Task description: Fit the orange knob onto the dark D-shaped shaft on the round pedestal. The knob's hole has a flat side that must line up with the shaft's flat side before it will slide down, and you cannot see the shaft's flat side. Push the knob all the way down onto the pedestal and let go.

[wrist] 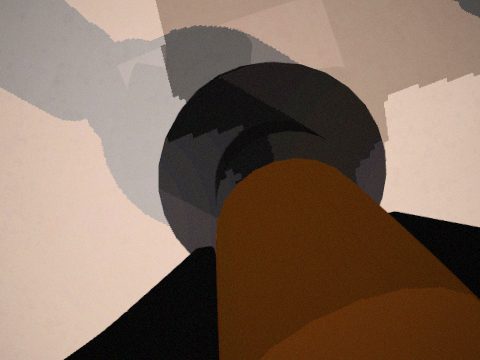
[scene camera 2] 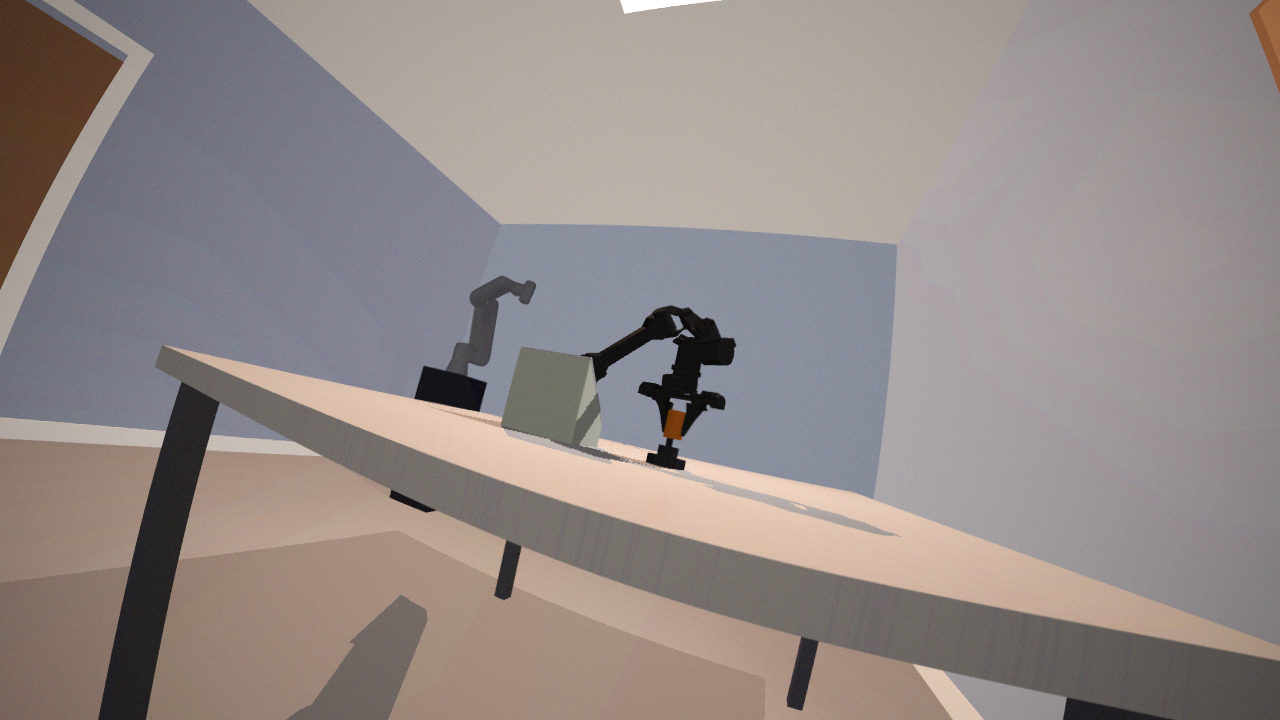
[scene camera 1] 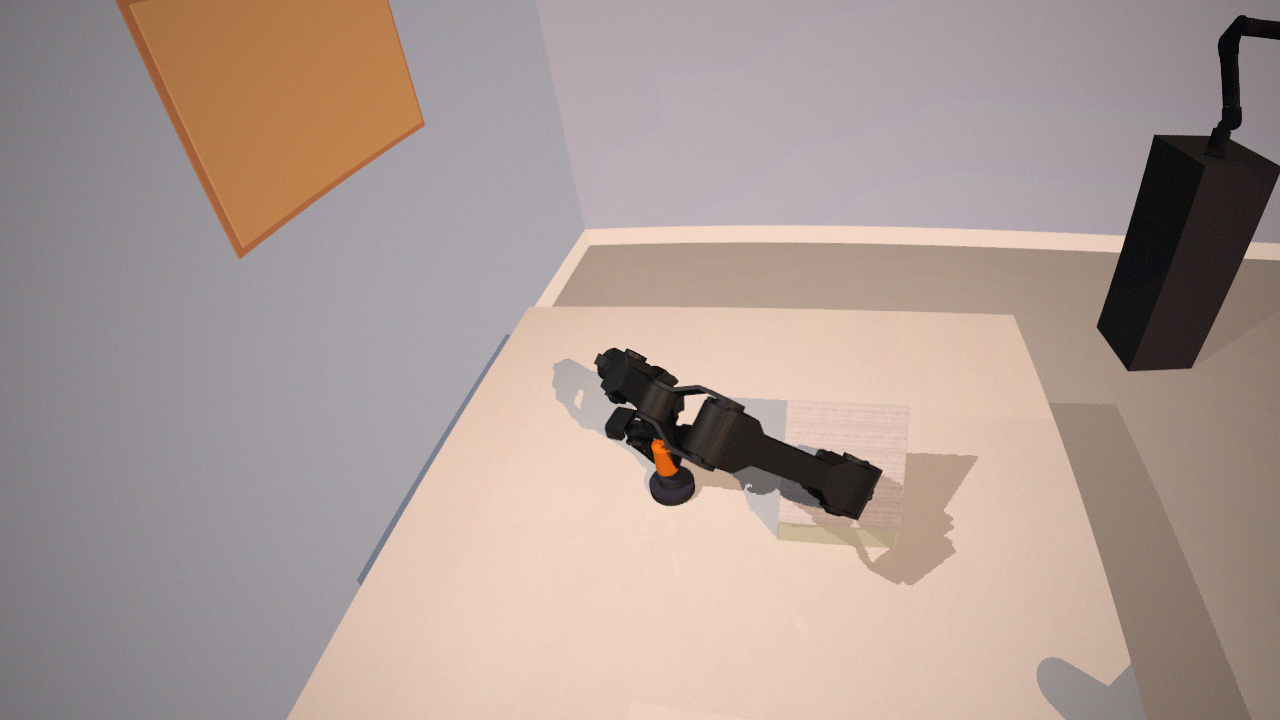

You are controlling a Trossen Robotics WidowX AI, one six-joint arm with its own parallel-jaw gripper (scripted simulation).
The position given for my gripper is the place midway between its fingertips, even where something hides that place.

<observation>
In view: my gripper (scene camera 2: 672,434), an orange knob (wrist: 304,256) and a pedestal (scene camera 1: 676,489).
My gripper is seen too in the wrist view (wrist: 300,248) and in scene camera 1 (scene camera 1: 666,464). The pedestal shows as well in the wrist view (wrist: 249,117).
</observation>
